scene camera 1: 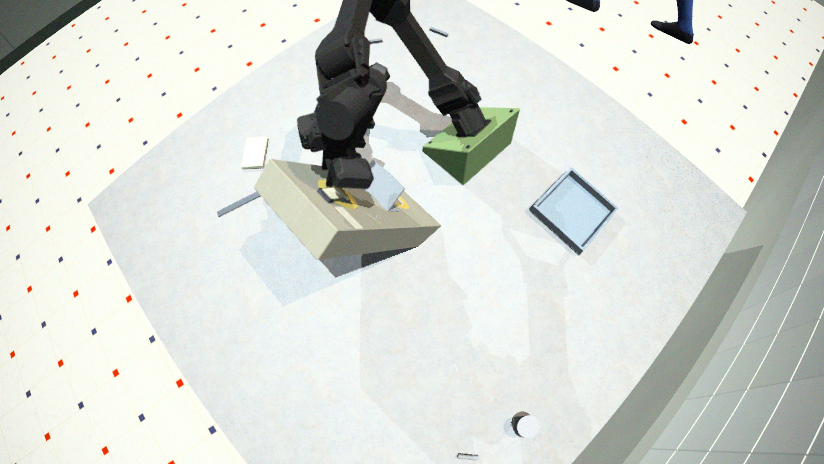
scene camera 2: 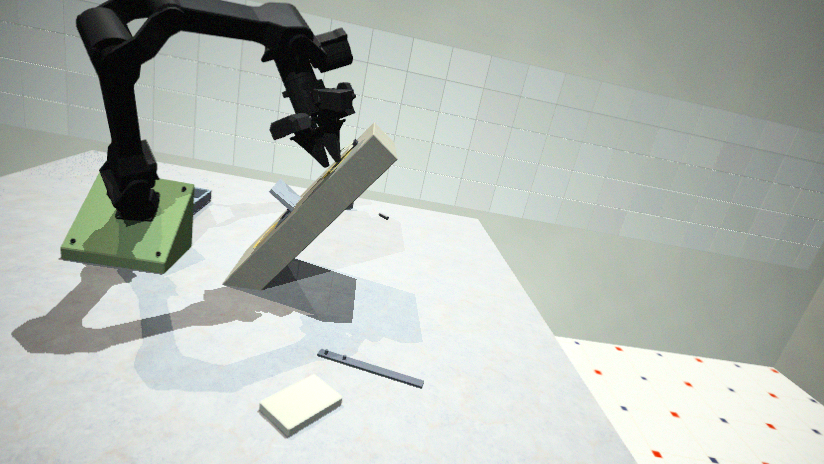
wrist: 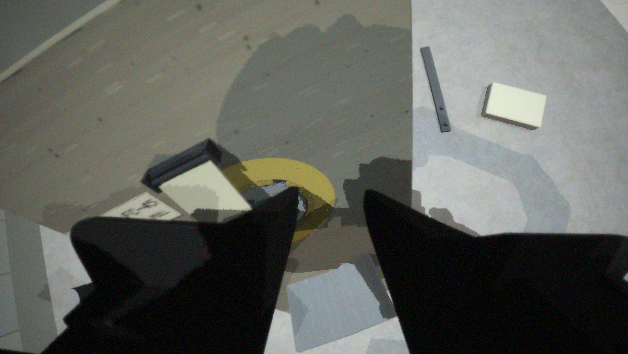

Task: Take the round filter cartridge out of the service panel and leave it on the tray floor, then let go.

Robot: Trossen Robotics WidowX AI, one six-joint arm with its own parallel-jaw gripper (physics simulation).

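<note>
The beige service panel stands tilted on the table. A yellow ring surrounds a round opening in its face. Grey and dark parts show inside the opening in the wrist view, partly behind one finger; I cannot tell the round filter cartridge apart there. A cream lid with a dark edge stands beside the ring. My gripper is partly open and empty, its fingertips close to the panel face. One fingertip overlaps the opening in the wrist view; the other is beyond the ring. The blue-grey tray stands apart from the panel.
A blue-grey flap sticks out from the panel. A green wedge carries the arm. A cream block and a grey bar lie on the table. A white-topped cylinder stands farther off.
</note>
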